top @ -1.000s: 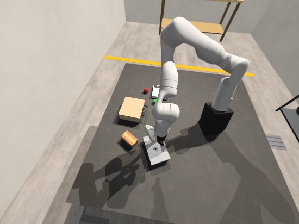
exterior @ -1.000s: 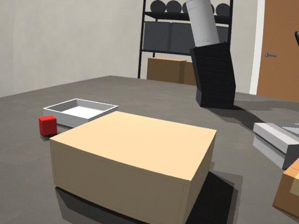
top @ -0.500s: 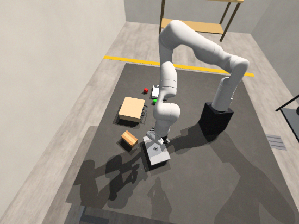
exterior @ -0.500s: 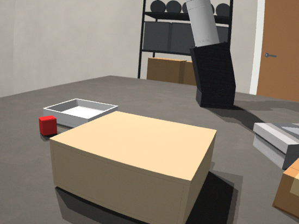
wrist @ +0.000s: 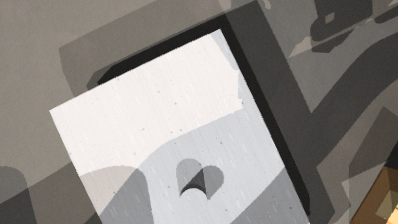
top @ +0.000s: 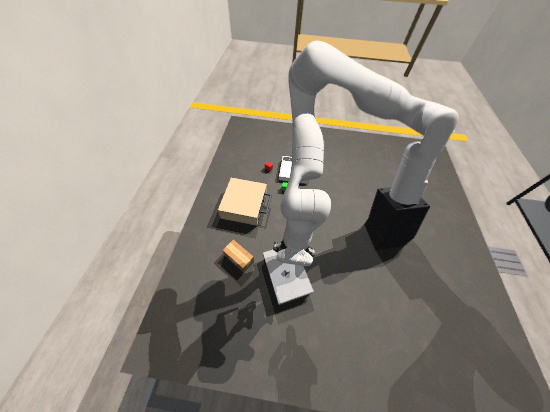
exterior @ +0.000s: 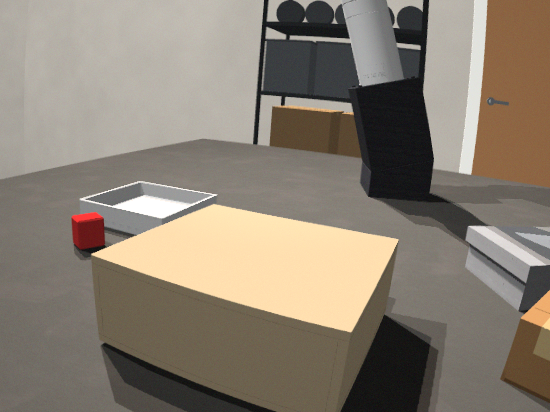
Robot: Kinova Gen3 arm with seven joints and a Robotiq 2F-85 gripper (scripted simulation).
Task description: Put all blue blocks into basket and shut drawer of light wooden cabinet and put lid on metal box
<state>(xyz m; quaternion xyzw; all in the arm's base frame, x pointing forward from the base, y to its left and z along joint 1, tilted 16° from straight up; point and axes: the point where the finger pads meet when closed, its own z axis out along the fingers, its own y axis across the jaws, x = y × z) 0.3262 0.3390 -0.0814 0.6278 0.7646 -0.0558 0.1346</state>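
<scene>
The lid is 140 mm below my hand. Also, from my hand: grey metal box (160 mm below); then brown box (200 mm ahead, 150 mm below); then drawer (260 mm ahead, 240 mm to the right, 150 mm below).
</scene>
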